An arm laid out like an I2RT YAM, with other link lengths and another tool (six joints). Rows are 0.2 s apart.
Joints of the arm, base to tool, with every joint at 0 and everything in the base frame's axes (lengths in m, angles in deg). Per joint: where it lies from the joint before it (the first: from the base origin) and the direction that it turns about. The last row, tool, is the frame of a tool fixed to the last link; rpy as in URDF.
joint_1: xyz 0.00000 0.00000 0.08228 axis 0 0 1
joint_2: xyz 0.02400 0.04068 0.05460 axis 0 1 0
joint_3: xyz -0.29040 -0.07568 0.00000 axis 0 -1 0
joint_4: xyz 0.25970 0.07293 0.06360 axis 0 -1 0
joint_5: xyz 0.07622 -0.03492 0.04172 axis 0 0 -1
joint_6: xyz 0.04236 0.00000 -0.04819 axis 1 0 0
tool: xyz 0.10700 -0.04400 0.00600 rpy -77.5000 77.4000 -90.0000
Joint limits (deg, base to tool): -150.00..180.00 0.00..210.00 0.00..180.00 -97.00..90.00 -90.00..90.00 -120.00..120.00
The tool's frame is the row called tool.
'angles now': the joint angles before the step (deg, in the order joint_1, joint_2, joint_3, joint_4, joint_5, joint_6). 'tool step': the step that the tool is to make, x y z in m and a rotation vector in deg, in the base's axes. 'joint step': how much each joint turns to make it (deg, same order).
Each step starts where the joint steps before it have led.
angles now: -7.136, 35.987, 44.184, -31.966, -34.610, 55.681
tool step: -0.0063, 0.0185, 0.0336, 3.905, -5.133, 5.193
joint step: 0.544, -1.587, 2.524, 2.511, -5.926, 3.255
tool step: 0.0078, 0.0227, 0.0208, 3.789, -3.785, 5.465
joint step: 4.252, 1.387, -0.084, 8.206, -2.152, 4.900
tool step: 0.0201, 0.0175, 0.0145, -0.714, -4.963, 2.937
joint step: 5.840, 3.802, 0.012, 8.441, 2.977, -0.463
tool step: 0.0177, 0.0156, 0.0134, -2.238, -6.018, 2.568
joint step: 4.330, 3.665, 0.311, 6.963, 1.948, -3.451
